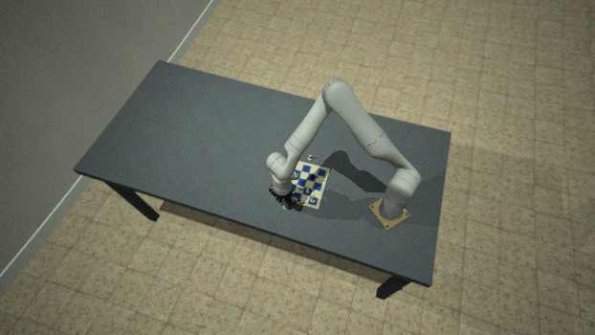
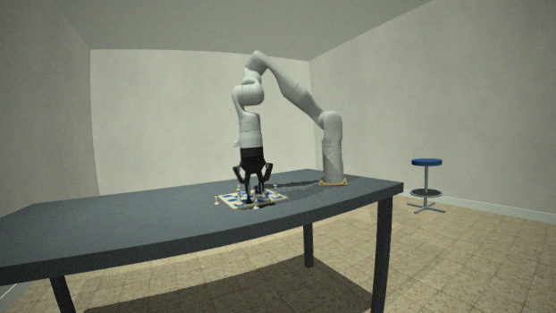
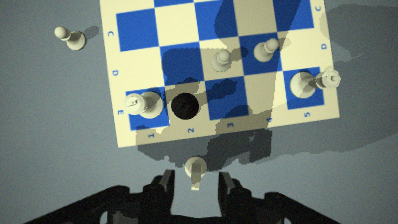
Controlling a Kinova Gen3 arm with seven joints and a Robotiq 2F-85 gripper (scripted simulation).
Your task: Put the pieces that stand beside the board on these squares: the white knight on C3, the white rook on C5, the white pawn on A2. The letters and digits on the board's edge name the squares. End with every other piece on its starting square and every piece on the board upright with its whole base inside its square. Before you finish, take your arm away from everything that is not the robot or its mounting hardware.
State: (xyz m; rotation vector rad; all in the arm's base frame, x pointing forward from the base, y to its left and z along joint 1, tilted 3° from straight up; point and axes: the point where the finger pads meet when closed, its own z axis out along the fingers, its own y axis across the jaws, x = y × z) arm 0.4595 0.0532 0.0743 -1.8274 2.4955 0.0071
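Right now the chessboard is 5 cm behind my hand, 13 cm to the right of it and 6 cm below it. Round my hand: white king (3 cm ahead, 7 cm to the right, 3 cm below); then black pawn (10 cm behind, 17 cm to the right, 5 cm below); then white rook (7 cm behind, 27 cm to the right, 5 cm below).
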